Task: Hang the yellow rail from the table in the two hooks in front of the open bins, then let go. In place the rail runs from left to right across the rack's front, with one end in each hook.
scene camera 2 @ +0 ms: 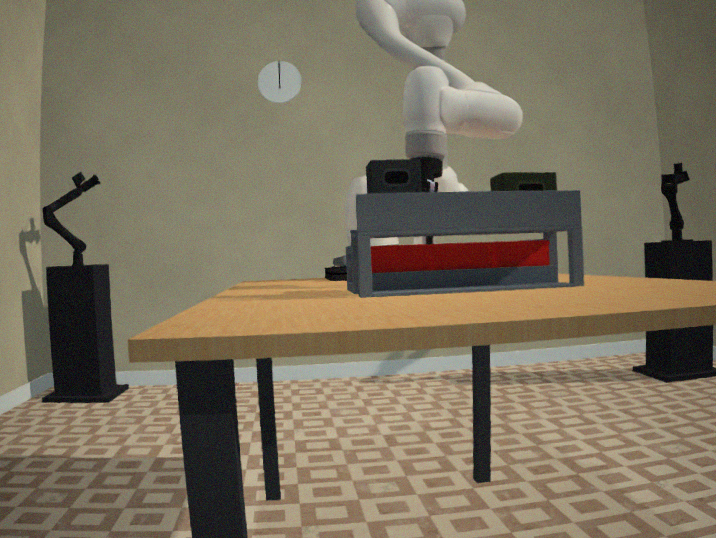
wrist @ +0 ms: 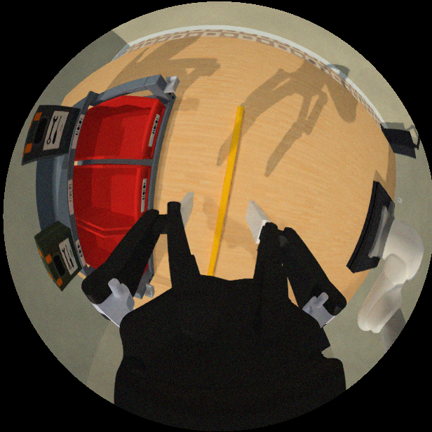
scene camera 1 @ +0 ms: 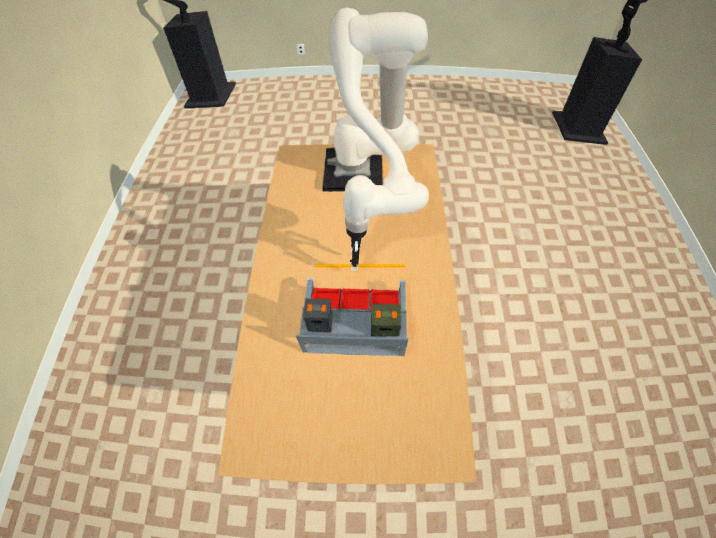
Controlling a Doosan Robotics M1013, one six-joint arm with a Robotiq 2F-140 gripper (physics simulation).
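Places are measured from the arm's base along level axes (x ahead, y left, z up), in centimetres.
Pixels of known places: gripper, between the fingertips: (scene camera 1: 354,261); arm's base, origin of its link: (scene camera 1: 353,164).
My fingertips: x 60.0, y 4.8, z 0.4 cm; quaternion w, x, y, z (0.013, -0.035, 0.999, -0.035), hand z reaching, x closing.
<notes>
Ahead of a thing's pixels: the offset from my fingertips to its top centre.
The yellow rail {dx -0.7, dy +2.3, dz -3.5 cm} (scene camera 1: 382,265) (wrist: 231,170) lies straight on the table, beside the rack's open-bin side and roughly parallel to it. My gripper (scene camera 1: 354,267) (wrist: 220,204) is partly open and empty, pointing down above the rail near its middle. In the wrist view the rail passes below, between the two pale fingertips. In scene camera 2 the rack and a box partly hide the gripper, and the rail does not show. The grey-blue rack (scene camera 1: 354,345) (scene camera 2: 468,212) (wrist: 48,186) has one hook (wrist: 171,85) near the dark box and the other hook (wrist: 148,290) near the green box; both look empty.
Red bins {dx +21.1, dy +1.8, dz +3.6 cm} (scene camera 1: 354,299) (scene camera 2: 463,255) (wrist: 110,187) sit in the rack. A dark grey box {dx +30.9, dy -9.8, dz +17.9 cm} (scene camera 1: 318,316) (scene camera 2: 388,175) (wrist: 50,134) and a dark green box {dx +30.8, dy +13.3, dz +15.4 cm} (scene camera 1: 386,321) (scene camera 2: 523,181) (wrist: 59,255) stand on its top. The arm's black base (scene camera 1: 333,182) (wrist: 367,230) stands beyond the rail.
</notes>
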